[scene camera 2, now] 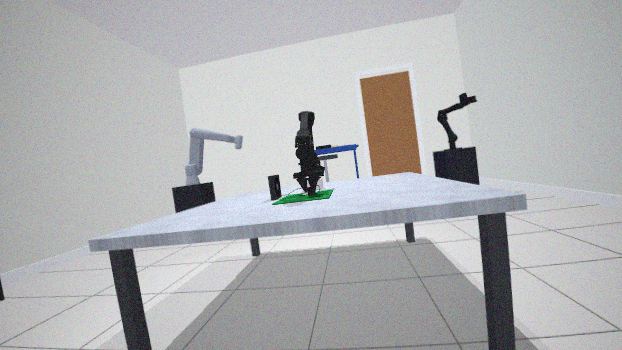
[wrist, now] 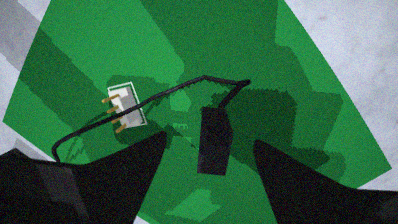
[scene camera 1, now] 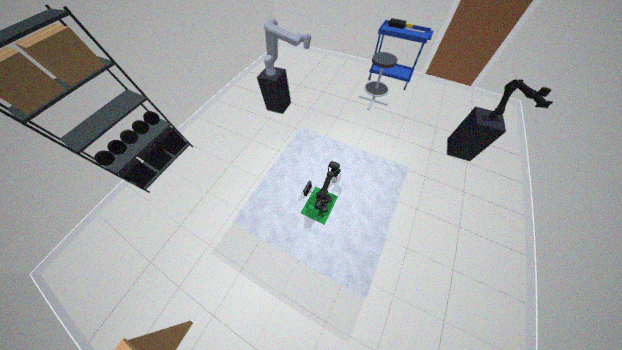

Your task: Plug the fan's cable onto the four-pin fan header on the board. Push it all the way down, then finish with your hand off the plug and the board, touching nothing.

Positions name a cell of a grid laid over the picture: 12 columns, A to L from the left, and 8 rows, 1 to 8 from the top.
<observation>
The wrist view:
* my gripper: G6
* green board: I4
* black fan plug: G6
</observation>
